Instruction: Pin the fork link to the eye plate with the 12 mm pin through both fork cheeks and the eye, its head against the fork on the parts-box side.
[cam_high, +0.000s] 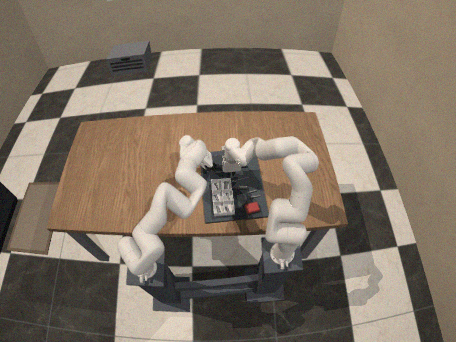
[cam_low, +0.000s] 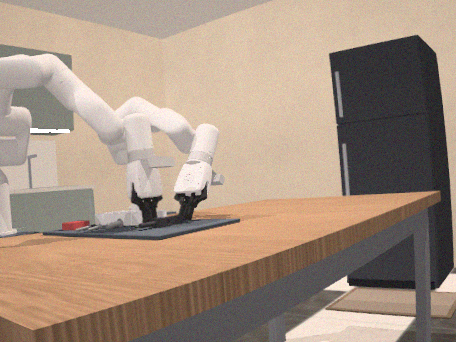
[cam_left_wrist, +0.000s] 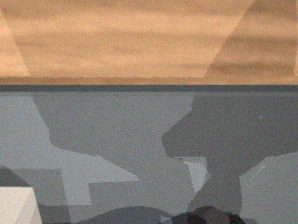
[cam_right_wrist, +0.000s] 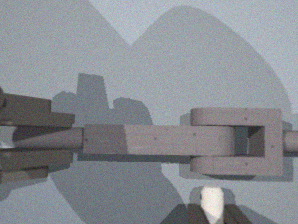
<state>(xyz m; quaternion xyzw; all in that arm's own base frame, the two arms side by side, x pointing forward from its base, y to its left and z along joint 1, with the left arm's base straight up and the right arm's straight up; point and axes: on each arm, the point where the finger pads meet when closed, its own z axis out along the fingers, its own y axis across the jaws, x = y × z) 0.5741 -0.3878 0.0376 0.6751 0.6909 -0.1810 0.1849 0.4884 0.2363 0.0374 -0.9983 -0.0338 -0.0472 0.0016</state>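
The dark mat lies 5 cm behind my right hand and 3 cm below it. From my right hand the other things lie so: eye plate: 5 cm ahead, 4 cm to the left, 2 cm below; fork link: 5 cm ahead, 3 cm to the right, 2 cm below; white parts box: 15 cm behind, 7 cm to the left, 2 cm below.
Right now my left hand is 6 cm to the left of the eye plate and 2 cm above it. Also, from my left hand: dark mat (10 cm behind, 10 cm to the right, 3 cm below); fork link (12 cm to the right, 2 cm below); white parts box (20 cm behind, 3 cm to the right, 2 cm below).
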